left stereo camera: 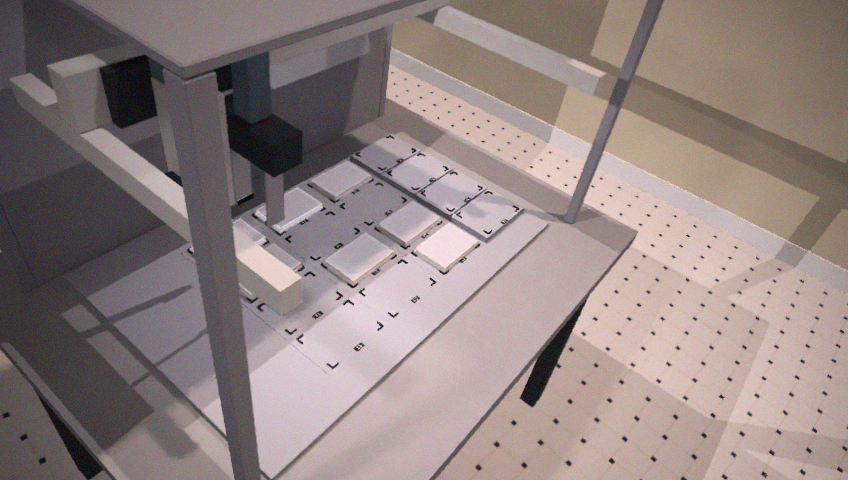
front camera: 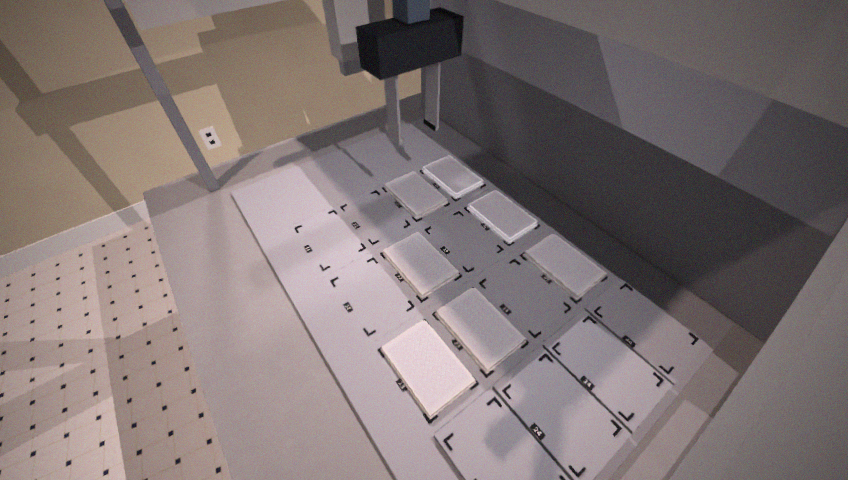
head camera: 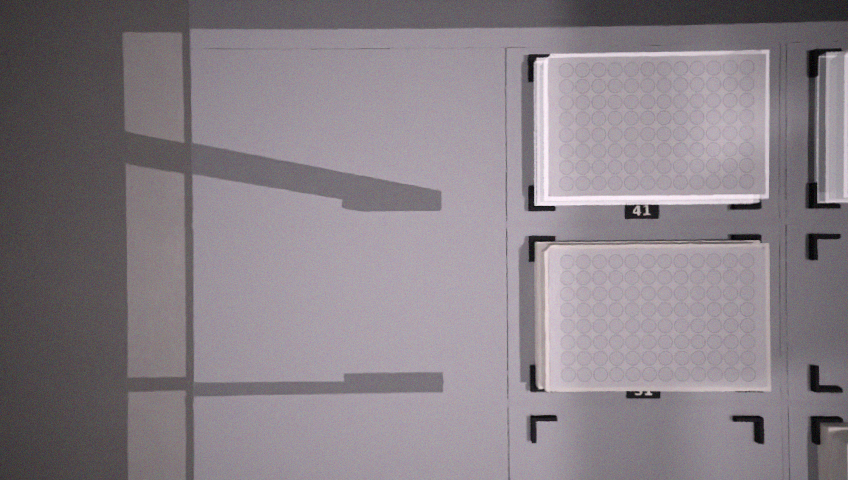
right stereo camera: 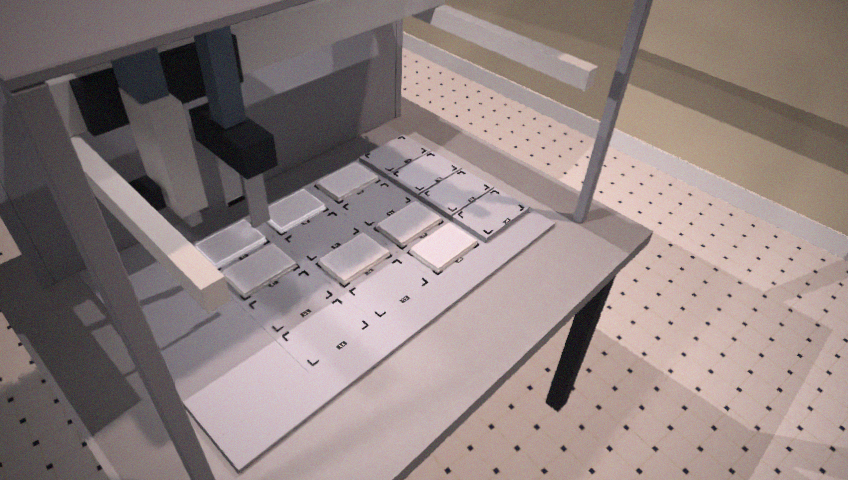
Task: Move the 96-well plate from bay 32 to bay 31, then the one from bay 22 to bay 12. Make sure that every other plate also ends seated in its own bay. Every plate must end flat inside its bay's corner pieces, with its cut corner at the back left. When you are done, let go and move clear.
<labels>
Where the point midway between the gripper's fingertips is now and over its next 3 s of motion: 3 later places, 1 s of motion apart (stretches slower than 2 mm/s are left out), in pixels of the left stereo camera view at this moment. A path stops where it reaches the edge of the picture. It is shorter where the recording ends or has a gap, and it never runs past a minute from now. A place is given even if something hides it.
My gripper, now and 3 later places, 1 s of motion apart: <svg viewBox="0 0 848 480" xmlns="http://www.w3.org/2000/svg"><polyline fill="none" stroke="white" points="259,211 363,201 363,212 362,231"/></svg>
</labels>
